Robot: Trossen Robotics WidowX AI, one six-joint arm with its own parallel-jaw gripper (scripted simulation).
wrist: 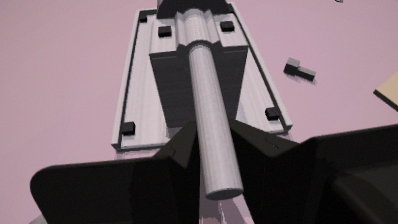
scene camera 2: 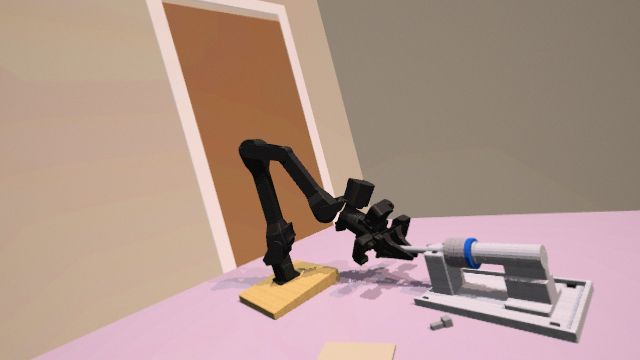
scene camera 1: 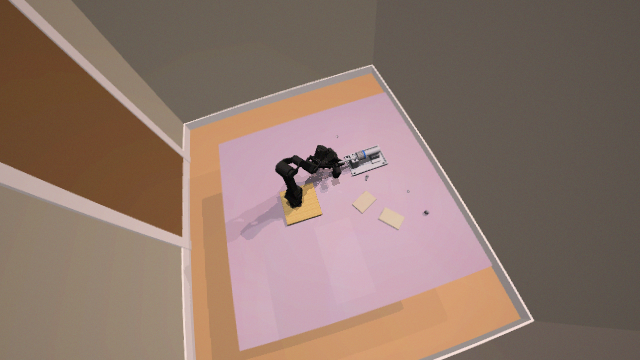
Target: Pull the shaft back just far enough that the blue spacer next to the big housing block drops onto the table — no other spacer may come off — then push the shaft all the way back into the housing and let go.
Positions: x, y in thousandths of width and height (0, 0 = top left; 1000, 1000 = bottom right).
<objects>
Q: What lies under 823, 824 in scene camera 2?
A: A housing block.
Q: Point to a housing block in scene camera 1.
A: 585, 443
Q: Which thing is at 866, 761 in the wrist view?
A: My gripper.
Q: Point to a grey shaft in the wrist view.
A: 557, 788
</objects>
